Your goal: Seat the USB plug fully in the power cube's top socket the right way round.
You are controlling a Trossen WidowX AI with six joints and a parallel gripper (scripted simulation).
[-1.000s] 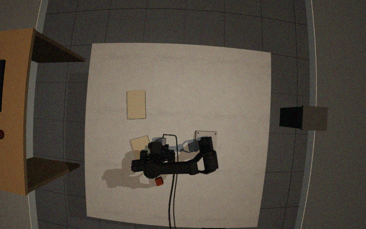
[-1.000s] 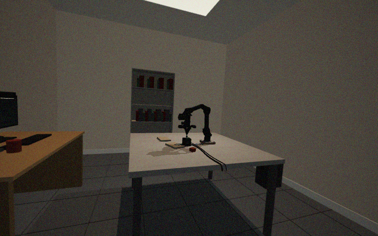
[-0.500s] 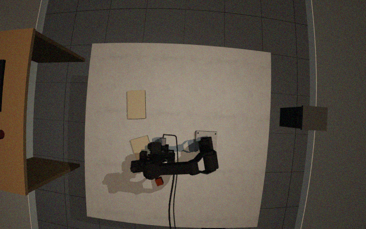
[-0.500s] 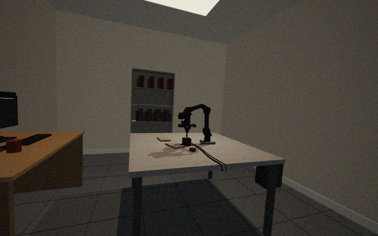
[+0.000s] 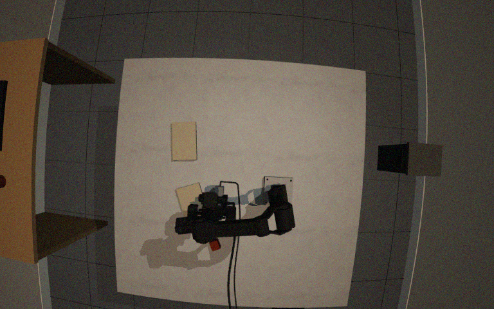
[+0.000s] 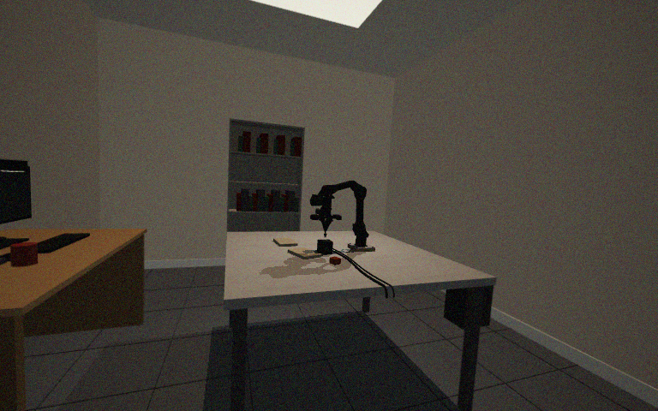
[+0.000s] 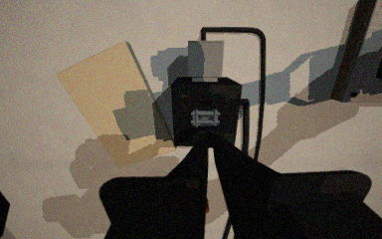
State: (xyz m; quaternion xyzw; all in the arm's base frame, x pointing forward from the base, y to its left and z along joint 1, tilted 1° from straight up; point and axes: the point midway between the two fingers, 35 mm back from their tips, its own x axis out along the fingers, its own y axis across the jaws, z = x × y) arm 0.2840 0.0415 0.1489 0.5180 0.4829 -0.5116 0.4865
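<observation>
My gripper tip is 1 cm to the right of the metal socket and 7 cm above it. Also, from my gripper tip: small red block: 3 cm ahead, 22 cm to the left, 12 cm below.
</observation>
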